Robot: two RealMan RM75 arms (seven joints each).
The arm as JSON. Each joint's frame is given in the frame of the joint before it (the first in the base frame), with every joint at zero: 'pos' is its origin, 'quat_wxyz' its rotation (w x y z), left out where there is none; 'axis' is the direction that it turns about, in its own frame. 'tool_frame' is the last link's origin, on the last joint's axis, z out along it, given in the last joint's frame.
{
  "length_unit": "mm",
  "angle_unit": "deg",
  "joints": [
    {
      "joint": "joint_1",
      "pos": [
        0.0,
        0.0,
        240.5
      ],
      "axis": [
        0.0,
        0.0,
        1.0
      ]
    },
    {
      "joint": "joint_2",
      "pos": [
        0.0,
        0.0,
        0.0
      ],
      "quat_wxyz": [
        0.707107,
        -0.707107,
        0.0,
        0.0
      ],
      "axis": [
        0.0,
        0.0,
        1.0
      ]
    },
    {
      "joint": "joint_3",
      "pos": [
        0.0,
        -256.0,
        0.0
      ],
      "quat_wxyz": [
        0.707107,
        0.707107,
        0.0,
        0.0
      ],
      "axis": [
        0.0,
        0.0,
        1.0
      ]
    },
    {
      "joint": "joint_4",
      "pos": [
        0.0,
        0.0,
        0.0
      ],
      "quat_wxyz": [
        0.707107,
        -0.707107,
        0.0,
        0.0
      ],
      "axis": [
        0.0,
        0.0,
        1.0
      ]
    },
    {
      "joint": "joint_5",
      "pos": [
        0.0,
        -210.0,
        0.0
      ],
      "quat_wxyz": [
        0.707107,
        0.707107,
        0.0,
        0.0
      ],
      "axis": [
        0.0,
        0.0,
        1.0
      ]
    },
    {
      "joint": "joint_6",
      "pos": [
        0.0,
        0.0,
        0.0
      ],
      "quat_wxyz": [
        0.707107,
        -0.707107,
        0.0,
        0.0
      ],
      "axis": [
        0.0,
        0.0,
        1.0
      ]
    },
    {
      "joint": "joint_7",
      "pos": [
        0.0,
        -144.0,
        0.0
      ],
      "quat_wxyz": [
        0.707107,
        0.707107,
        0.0,
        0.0
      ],
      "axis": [
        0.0,
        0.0,
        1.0
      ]
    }
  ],
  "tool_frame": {
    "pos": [
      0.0,
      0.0,
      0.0
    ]
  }
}
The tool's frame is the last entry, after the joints.
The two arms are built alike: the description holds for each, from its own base.
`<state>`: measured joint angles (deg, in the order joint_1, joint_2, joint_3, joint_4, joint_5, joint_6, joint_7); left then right.
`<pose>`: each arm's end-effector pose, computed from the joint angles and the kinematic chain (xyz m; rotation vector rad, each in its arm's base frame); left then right.
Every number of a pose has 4 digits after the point. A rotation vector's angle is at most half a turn.
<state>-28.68 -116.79 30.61 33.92 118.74 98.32 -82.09 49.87 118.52 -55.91 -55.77 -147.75 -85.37 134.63</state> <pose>-0.2813 0.3047 0.0178 -2.7194 -0.8148 -0.8357 0.1671 0.4125 0.0117 -2.6438 1.0007 -0.2149</pose>
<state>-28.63 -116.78 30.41 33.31 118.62 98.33 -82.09 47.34 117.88 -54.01 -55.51 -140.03 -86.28 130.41</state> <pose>-0.2817 0.3037 0.0166 -2.7149 -0.8273 -0.8478 0.1701 0.4061 0.0158 -2.7058 1.0080 -0.0403</pose>
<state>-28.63 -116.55 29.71 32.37 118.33 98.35 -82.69 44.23 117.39 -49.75 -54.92 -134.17 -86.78 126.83</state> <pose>-0.2828 0.3034 0.0172 -2.6974 -0.8583 -0.8713 0.1837 0.4006 0.0268 -2.6943 1.0557 0.1505</pose>
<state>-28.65 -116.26 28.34 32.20 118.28 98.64 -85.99 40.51 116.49 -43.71 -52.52 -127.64 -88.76 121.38</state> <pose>-0.2841 0.3044 0.0216 -2.6624 -0.9415 -0.9013 0.2061 0.3896 0.0416 -2.6672 1.1053 0.3752</pose>
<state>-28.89 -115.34 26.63 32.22 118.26 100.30 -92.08 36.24 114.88 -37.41 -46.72 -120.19 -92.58 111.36</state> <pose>-0.2843 0.3055 0.0319 -2.6257 -1.0733 -0.9504 0.2351 0.3690 0.0544 -2.6531 1.0828 0.6246</pose>
